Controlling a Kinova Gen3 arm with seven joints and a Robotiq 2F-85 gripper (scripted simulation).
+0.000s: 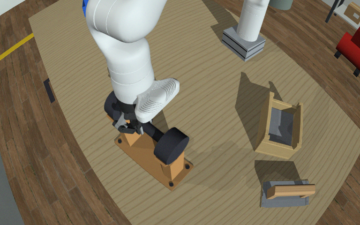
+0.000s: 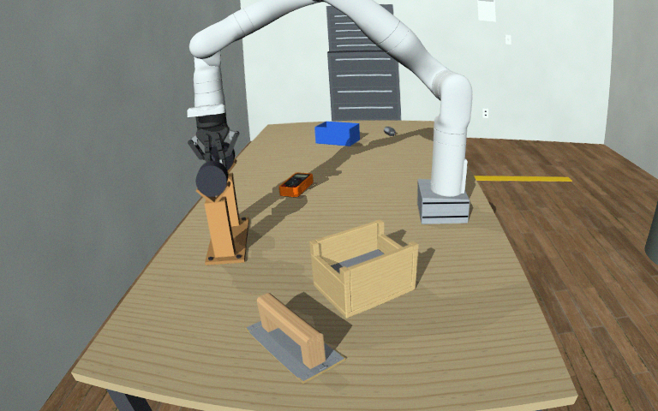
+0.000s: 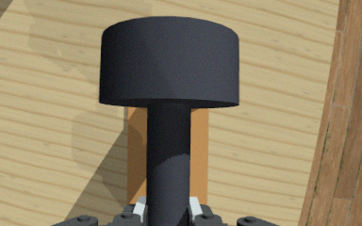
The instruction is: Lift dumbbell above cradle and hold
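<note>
Right now the dark grey dumbbell is right at my hand. The rest, counted from my hand: wooden crate: 31 cm behind, 27 cm to the left, 15 cm below; blue bin: 38 cm behind, 81 cm to the right, 18 cm below; orange wooden cradle: 12 cm below.
</note>
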